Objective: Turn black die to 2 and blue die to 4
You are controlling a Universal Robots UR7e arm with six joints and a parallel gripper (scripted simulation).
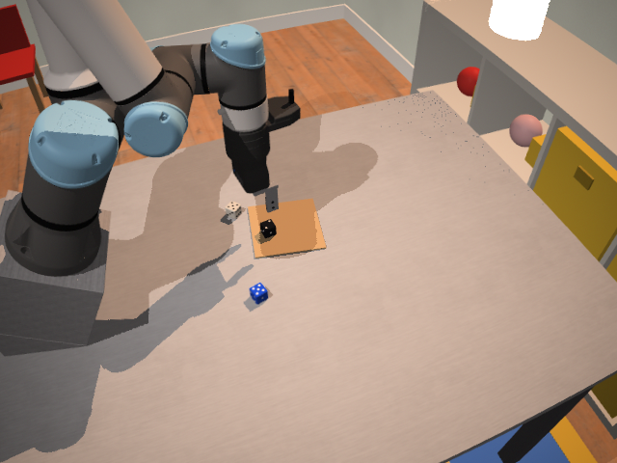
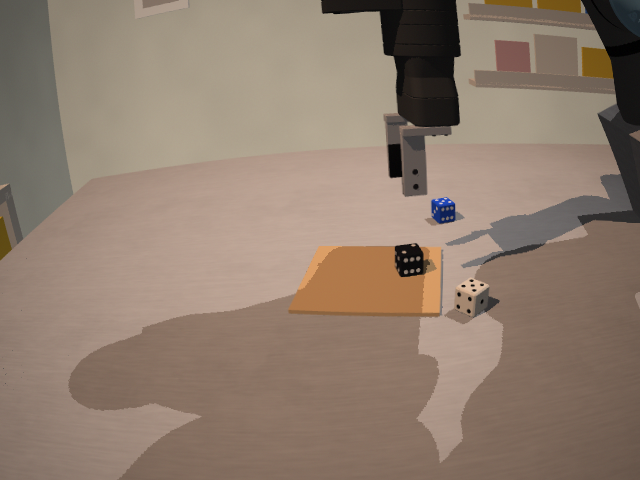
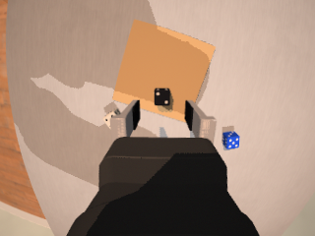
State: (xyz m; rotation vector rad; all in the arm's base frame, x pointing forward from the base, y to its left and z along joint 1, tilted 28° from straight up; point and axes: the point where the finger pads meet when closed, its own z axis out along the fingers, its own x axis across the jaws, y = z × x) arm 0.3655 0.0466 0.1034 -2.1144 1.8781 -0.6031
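The blue die is 7 cm behind my hand, 14 cm to the right of it and 10 cm below it. The rest, counted from my hand: white die: 5 cm behind, 8 cm to the left, 10 cm below; black die: 10 cm below; orange mat: 4 cm ahead, 11 cm below.
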